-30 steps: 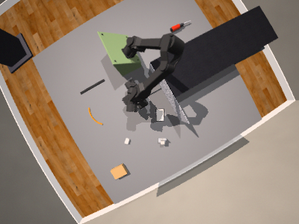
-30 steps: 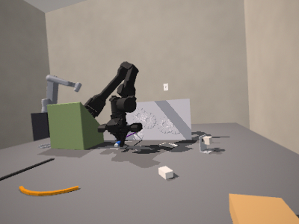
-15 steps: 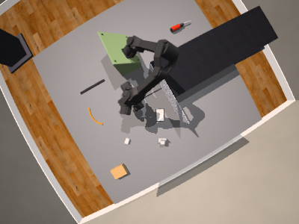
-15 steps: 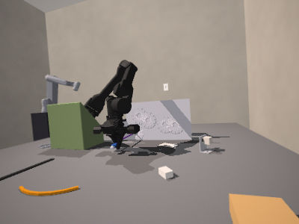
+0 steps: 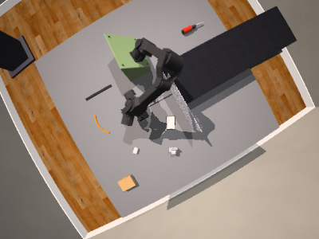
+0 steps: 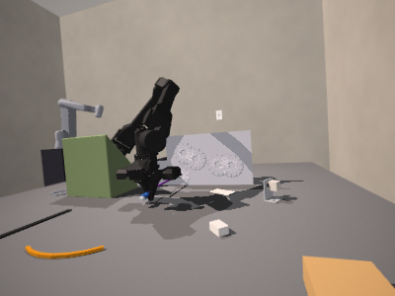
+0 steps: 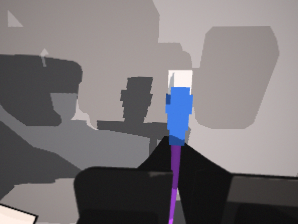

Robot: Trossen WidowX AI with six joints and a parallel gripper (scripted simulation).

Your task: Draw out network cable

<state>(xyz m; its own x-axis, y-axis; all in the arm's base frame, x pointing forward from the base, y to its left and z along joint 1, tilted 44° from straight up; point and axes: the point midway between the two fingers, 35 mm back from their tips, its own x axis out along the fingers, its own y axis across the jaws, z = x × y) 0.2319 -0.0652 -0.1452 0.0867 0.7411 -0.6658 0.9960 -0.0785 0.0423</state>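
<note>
Right now my hand is 4 cm to the left of the blue plug and 1 cm above it. From my hand the other things lie so: orange curved strip (29 cm to the right, 4 cm below, 4 cm behind); then white rectangle (20 cm ahead, 11 cm to the left, 4 cm below); then small white block (23 cm ahead, 18 cm to the right, 3 cm below).
</note>
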